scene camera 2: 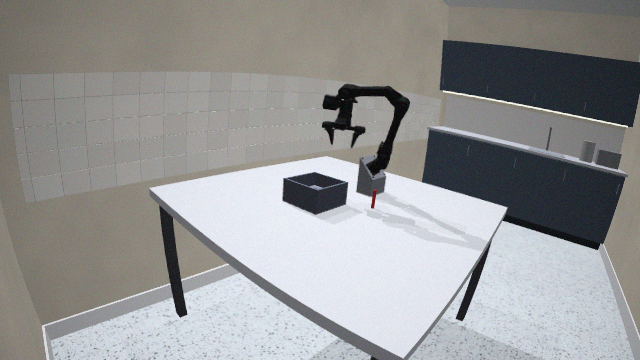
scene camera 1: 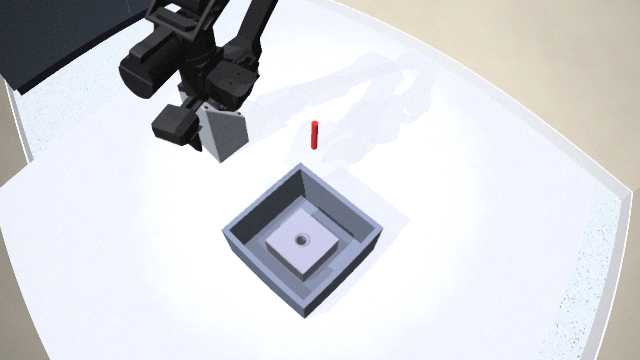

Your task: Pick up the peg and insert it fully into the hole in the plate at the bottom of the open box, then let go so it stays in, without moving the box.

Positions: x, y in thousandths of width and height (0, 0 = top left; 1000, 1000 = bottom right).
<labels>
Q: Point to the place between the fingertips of my gripper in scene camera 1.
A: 337, 360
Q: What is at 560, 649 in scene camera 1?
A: A blue-grey box.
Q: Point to a pale square plate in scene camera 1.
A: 471, 679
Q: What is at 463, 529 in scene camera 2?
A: A blue-grey box.
</labels>
